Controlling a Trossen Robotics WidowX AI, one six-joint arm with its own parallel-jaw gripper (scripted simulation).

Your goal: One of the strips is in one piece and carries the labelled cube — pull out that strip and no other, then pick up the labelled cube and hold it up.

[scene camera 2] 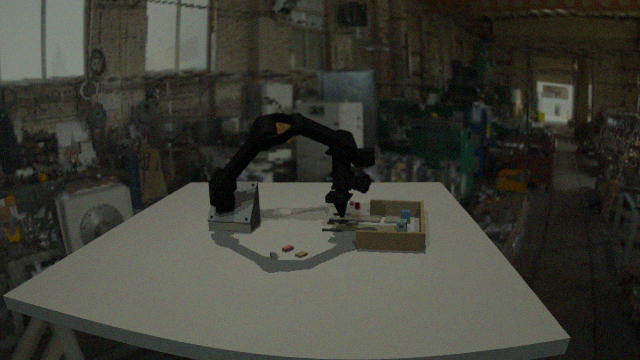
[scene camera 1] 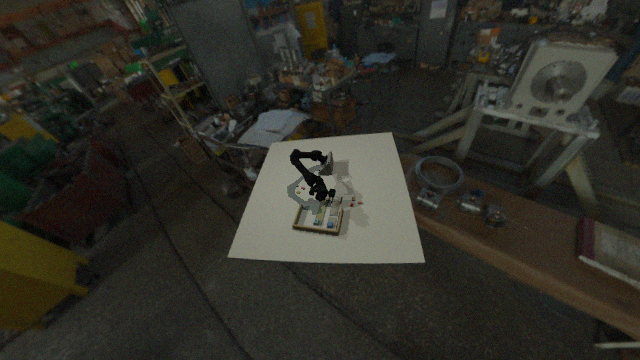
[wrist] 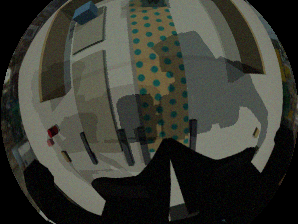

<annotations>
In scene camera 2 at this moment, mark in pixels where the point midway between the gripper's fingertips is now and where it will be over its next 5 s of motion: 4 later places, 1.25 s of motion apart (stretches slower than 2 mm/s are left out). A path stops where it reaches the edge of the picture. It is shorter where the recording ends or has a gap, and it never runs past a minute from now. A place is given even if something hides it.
The gripper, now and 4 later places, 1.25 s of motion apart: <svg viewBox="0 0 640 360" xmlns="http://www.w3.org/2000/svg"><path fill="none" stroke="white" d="M342 217L341 225L333 225L317 224L301 223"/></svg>
</annotations>
